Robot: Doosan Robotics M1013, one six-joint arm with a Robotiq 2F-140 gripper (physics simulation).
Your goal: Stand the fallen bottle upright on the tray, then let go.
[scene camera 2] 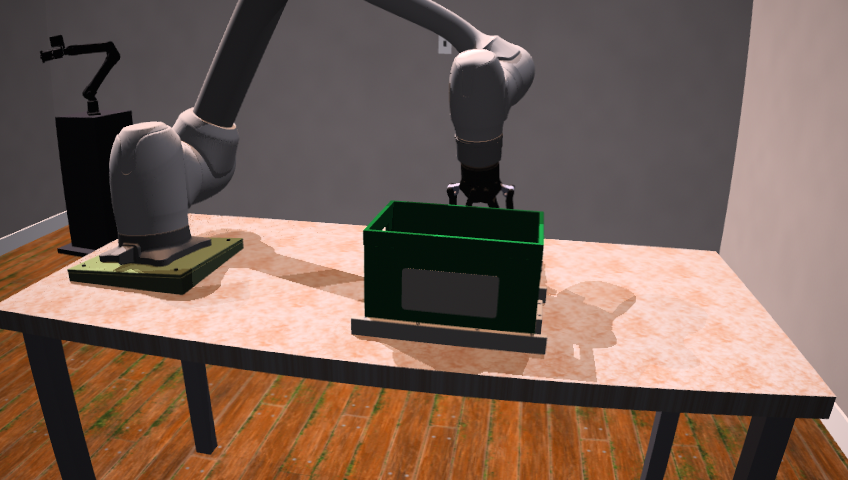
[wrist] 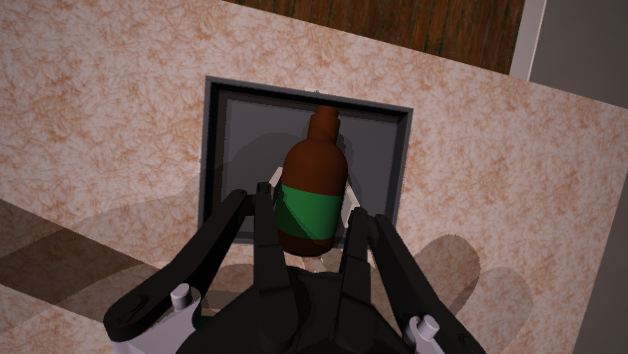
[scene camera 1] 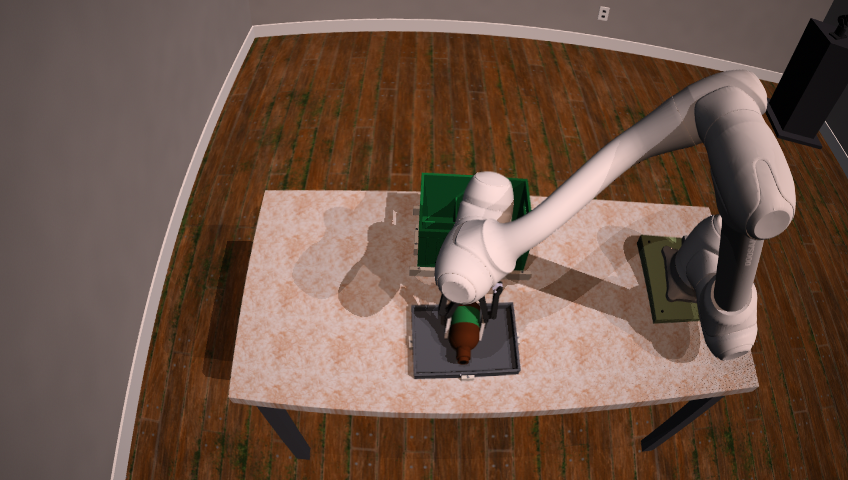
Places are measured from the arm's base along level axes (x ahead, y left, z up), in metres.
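Pixels of known places: arm's base, origin of its link: (scene camera 2: pixel 156 252) (scene camera 1: pixel 687 277).
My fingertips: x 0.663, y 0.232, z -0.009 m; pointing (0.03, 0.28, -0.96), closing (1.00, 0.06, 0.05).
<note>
Ahead of a thing's pixels: the offset from my fingertips to its middle.
The brown bottle with a green band {0.009 m left, 0.002 m back, 0.027 m up} (scene camera 1: pixel 463 340) (wrist: pixel 315 165) lies on its side over the dark grey tray {0.013 m left, 0.008 m back, 0.002 m down} (scene camera 1: pixel 431 352) (wrist: pixel 250 135). Its neck points to the tray's front side, and its base is by the tray's back wall, nearest the crate. My gripper (scene camera 1: pixel 464 328) (wrist: pixel 311 182) is shut on the bottle, with one pale finger pad on each side of the body at about the green band. I cannot tell whether the bottle touches the tray floor. In scene camera 2 the fingertips, the bottle and the tray are hidden behind the crate.
A green crate with compartments {0.279 m right, 0.002 m ahead, 0.073 m up} (scene camera 1: pixel 434 246) (scene camera 2: pixel 380 279) stands close behind the tray, partly under my wrist. My arm's olive base plate (scene camera 1: pixel 660 300) (scene camera 2: pixel 208 261) is at the table's other end. A black pedestal (scene camera 1: pixel 803 77) (scene camera 2: pixel 89 178) stands beyond the table.
</note>
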